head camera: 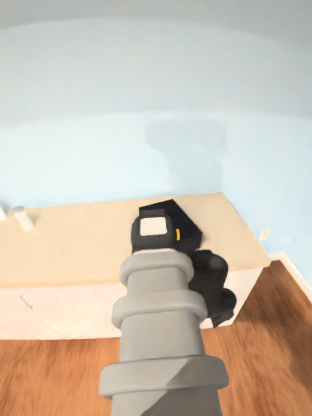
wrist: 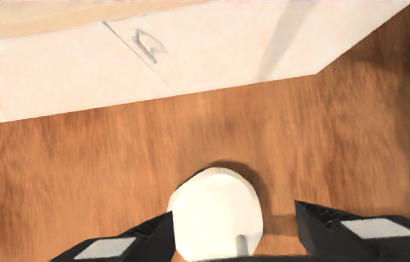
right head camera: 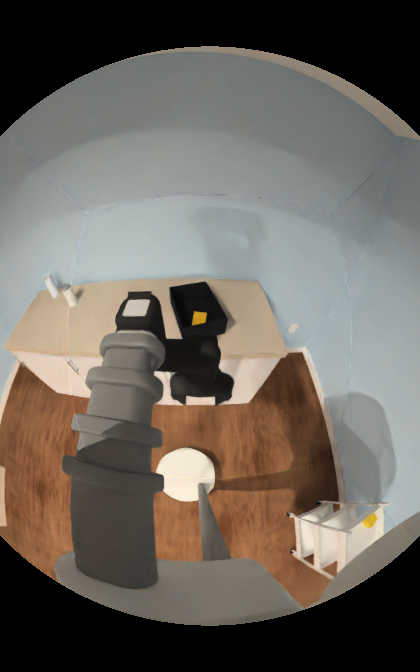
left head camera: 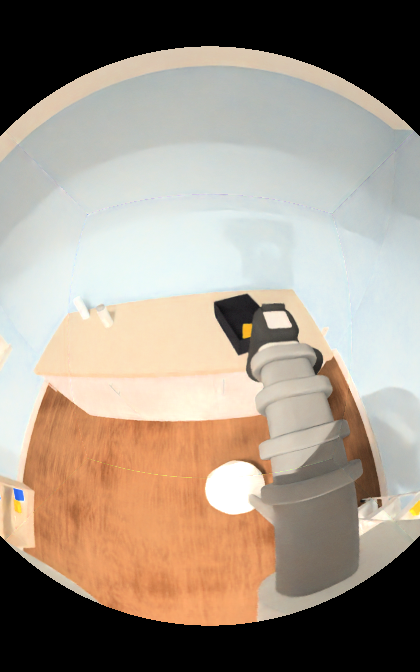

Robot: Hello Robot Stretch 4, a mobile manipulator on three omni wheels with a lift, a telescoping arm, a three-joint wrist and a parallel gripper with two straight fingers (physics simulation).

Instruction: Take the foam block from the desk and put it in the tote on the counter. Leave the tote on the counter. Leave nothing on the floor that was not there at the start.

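Frame: origin at the robot's base, x ahead, y left, z up, level; centimetres.
Seen in the pictures: gripper, fingertip midpoint: point(wrist: 234, 224); robot's base at its link origin: point(wrist: 215, 209).
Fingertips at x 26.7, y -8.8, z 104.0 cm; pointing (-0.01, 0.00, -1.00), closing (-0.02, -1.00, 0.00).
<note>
Pixels of each thing's top centre, then the offset from my fingertips to it. Level surfaces: height alone.
- yellow foam block at its top centre: point(head camera: 173, 235) dx +43.3, dy +0.1, dz -10.9 cm
- black tote at its top centre: point(head camera: 167, 218) dx +49.8, dy +2.0, dz -5.7 cm
- wooden counter top at its surface level: dz -15.7 cm
The yellow foam block point(head camera: 178, 234) point(left head camera: 247, 330) point(right head camera: 199, 317) lies inside the black tote point(head camera: 192, 232) point(left head camera: 226, 331) point(right head camera: 206, 329), near its front end. The tote stands on the wooden counter top point(head camera: 75, 250) point(left head camera: 150, 345) point(right head camera: 250, 320) point(wrist: 45, 14), towards its right end. In the head camera view the arm and wrist hide much of the tote and block. My gripper point(wrist: 234, 224) is open and empty. It points down in front of the counter, apart from the tote, with the floor below it. No desk can be made out for certain.
A round white top point(left head camera: 231, 487) point(right head camera: 186, 475) point(wrist: 217, 215) stands low in front of the counter. Two pale cylinders point(left head camera: 81, 308) point(left head camera: 104, 316) stand at the counter's back left. A white cart point(right head camera: 342, 550) with a yellow object point(right head camera: 370, 520) is at the lower right. A wall is behind the counter.
</note>
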